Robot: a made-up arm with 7 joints. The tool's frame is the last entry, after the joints.
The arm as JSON. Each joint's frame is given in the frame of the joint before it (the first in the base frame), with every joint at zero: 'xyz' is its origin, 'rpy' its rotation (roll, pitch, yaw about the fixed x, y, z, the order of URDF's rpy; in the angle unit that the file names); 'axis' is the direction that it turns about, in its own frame. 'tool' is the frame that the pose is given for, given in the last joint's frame.
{
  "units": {
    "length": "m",
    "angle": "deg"
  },
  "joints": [
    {
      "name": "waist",
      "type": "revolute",
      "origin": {
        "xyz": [
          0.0,
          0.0,
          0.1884
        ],
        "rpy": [
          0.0,
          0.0,
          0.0
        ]
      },
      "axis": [
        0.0,
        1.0,
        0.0
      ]
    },
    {
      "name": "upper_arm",
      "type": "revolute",
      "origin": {
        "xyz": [
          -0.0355,
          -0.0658,
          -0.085
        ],
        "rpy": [
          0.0,
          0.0,
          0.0
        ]
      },
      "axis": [
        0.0,
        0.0,
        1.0
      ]
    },
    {
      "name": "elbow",
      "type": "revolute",
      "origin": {
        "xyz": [
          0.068,
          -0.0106,
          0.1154
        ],
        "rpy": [
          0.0,
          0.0,
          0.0
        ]
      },
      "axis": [
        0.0,
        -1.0,
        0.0
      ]
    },
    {
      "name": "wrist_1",
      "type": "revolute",
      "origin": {
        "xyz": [
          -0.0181,
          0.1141,
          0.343
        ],
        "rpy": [
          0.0,
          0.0,
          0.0
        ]
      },
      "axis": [
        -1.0,
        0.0,
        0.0
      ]
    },
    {
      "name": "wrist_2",
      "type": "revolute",
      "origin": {
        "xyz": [
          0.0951,
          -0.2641,
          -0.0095
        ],
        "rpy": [
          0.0,
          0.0,
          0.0
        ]
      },
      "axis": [
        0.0,
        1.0,
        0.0
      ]
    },
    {
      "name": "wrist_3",
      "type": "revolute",
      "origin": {
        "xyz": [
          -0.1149,
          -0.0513,
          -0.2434
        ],
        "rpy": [
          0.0,
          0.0,
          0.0
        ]
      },
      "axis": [
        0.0,
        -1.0,
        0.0
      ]
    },
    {
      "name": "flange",
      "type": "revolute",
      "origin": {
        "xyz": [
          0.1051,
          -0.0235,
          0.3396
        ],
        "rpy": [
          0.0,
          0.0,
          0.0
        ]
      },
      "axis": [
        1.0,
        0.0,
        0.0
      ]
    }
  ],
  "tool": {
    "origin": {
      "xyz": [
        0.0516,
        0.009,
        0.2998
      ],
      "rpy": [
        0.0,
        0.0,
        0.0
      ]
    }
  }
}
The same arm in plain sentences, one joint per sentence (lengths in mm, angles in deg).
The arm has seven revolute joints in a row. What follows holds with every joint at zero, and every direction is one of the base frame's.
Joint 1 sits 188.4 mm along +z from the base frame's origin and turns about +y.
Joint 2 sits 35.5 mm along -x and 65.8 mm along -y and 85.0 mm along -z from joint 1 and turns about +z.
Joint 3 sits 68.0 mm along +x and 10.6 mm along -y and 115.4 mm along +z from joint 2 and turns about -y.
Joint 4 sits 18.1 mm along -x and 114.1 mm along +y and 343.0 mm along +z from joint 3 and turns about -x.
Joint 5 sits 95.1 mm along +x and 264.1 mm along -y and 9.5 mm along -z from joint 4 and turns about +y.
Joint 6 sits 114.9 mm along -x and 51.3 mm along -y and 243.4 mm along -z from joint 5 and turns about -y.
Joint 7 sits 105.1 mm along +x and 23.5 mm along -y and 339.6 mm along +z from joint 6 and turns about +x.
The tool frame, which is the frame that the pose is given for, sits 51.6 mm along +x and 9.0 mm along +y and 299.8 mm along +z from joint 7; its axes are parallel to the base frame's.

